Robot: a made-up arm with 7 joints.
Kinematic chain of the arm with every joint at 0, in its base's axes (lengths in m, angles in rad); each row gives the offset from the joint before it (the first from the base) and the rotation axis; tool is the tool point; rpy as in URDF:
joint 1: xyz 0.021 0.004 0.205 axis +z
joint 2: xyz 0.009 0 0.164 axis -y
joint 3: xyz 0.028 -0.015 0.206 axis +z
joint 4: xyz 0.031 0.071 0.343 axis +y
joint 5: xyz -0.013 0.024 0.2 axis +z
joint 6: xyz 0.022 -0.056 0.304 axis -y
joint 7: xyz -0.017 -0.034 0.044 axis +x
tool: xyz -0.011 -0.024 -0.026 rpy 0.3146 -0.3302 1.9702
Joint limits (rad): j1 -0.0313..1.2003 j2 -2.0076..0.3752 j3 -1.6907..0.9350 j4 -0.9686..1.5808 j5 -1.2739..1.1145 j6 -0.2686..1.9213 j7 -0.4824..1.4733
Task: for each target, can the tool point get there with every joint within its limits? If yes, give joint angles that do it. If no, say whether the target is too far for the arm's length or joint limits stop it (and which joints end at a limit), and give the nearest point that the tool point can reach.
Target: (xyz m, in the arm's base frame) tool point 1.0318 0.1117 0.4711
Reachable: yes | joints 0.1354 -1.6524 -0.0124 -0.3944 -0.2201 0.6437 -0.1790
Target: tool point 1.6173 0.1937 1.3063
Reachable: no: too far | nearest point 0.9826 0.1183 0.9315 | short by 0.741 m
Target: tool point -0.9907 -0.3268 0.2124
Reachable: no: joint limits stop it (at a limit: joint 2, joint 4, joint 5, joint 7) | nearest point -0.6327 -0.2097 0.8872 | short by 0.773 m
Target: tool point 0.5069 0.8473 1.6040
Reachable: no: too far | nearest point 0.3672 0.6048 1.2456 | short by 0.455 m
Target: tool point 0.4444 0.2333 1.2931
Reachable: yes | joints 0.4280 -0.4366 0.6132 0.2437 -1.0479 1.6564 -0.1740
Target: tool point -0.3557 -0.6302 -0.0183
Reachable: no: joint limits stop it (at a limit: joint 1, joint 2, joint 4, joint 5, joint 6, joint 7) | nearest point 0.2592 -0.4763 -0.1584 | short by 0.649 m
